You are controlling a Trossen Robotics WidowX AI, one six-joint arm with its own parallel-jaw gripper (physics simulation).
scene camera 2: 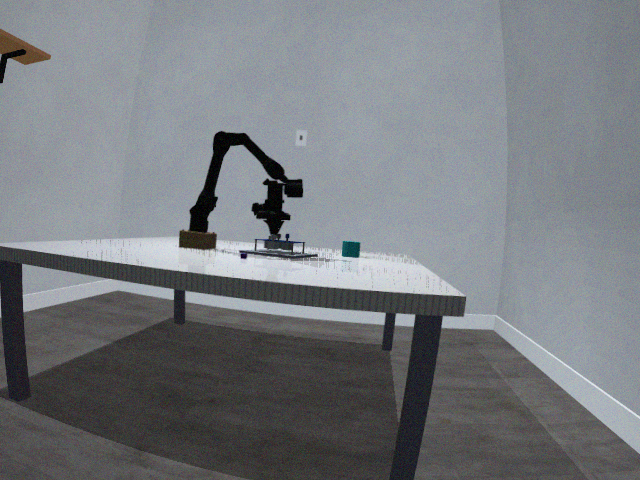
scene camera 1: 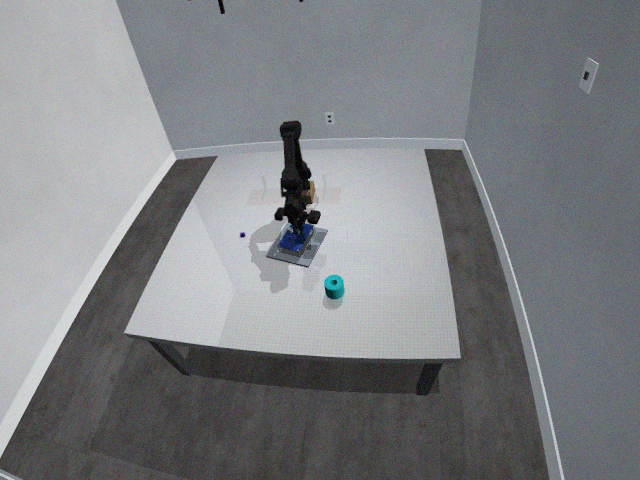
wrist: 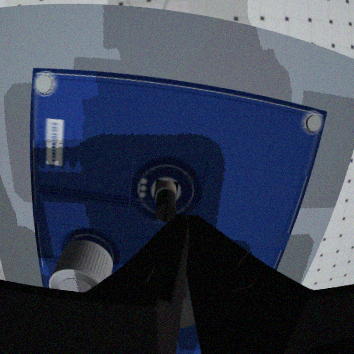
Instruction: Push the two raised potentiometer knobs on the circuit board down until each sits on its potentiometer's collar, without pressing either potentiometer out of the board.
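Frame: origin at the arm's base, x ahead, y right, z down, level; metres.
Seen in the pictures: gripper, fingertip midpoint: (scene camera 1: 300, 230) (wrist: 185, 226); arm's base, origin of the base link: (scene camera 2: 197, 231) (scene camera 1: 303, 186).
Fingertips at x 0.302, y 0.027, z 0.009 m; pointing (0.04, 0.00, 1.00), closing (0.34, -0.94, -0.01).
Offsets run from my fingertips to a thing's middle. "*": to the spot under its first point.
The blue circuit board (scene camera 1: 287, 243) (wrist: 260, 155) stands on posts over a grey plate (scene camera 1: 305, 260) (wrist: 185, 45). A pale ribbed knob @[dy +0.039, dx +0.002, dz -0.011 m] (wrist: 82, 265) stands at the board's lower left in the wrist view. Its seating on its collar cannot be judged. The second knob cannot be made out in the wrist view, where the fingers cover part of the board. A dark upright post @[* dy +0.001, dx -0.017, dz -0.013 m] (wrist: 166, 204) rises from a collar inside a printed ring. My gripper (scene camera 1: 298, 231) (scene camera 2: 274, 234) (wrist: 185, 226) is shut and empty, pointing down close over the board beside the ribbed knob. Contact is unclear.
A teal cylinder @[dy -0.114, dx +0.304, dz +0.022 m] (scene camera 1: 334, 287) (scene camera 2: 351, 249) stands on the table beyond the plate. A small dark purple cube @[dy +0.275, dx -0.070, dz +0.045 m] (scene camera 1: 242, 234) (scene camera 2: 243, 255) lies to the side of the plate. The arm's base is by a brown block (scene camera 1: 308, 193) (scene camera 2: 197, 239).
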